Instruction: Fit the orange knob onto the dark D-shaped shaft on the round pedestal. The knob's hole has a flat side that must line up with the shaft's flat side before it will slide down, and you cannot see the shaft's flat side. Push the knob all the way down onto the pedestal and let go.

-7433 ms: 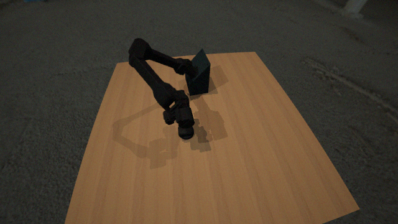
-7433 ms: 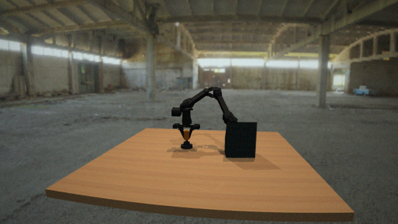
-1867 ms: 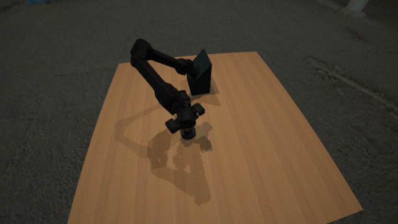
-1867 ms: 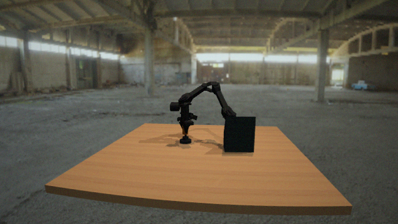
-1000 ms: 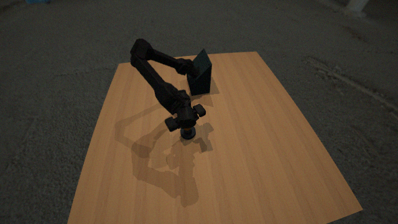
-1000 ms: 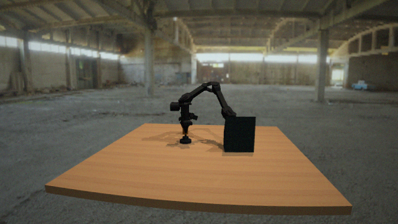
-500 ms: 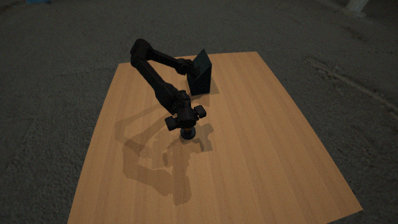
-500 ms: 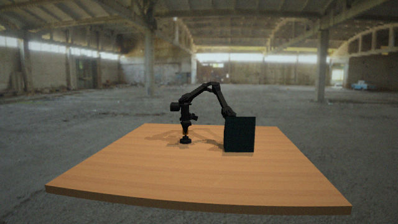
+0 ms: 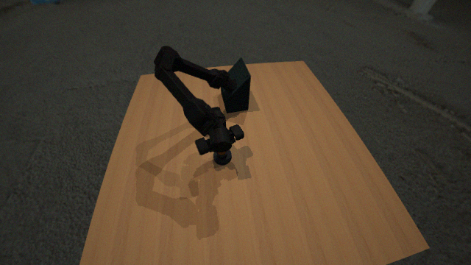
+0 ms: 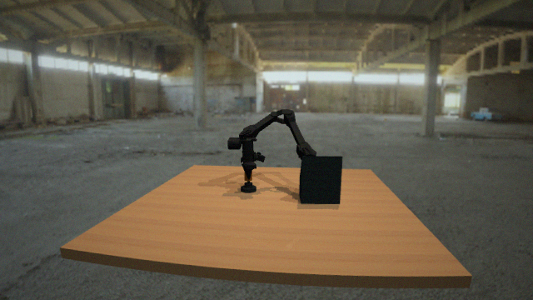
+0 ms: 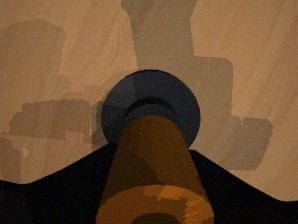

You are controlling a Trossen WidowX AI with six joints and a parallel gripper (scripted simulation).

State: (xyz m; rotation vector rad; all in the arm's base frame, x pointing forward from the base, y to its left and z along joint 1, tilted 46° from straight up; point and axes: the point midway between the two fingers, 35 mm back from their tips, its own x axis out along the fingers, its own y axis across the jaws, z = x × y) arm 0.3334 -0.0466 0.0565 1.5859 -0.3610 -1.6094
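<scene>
Now: the orange knob 2 cm above my gripper tip. Round my gripper tip: dark round pedestal 4 cm below.
</scene>
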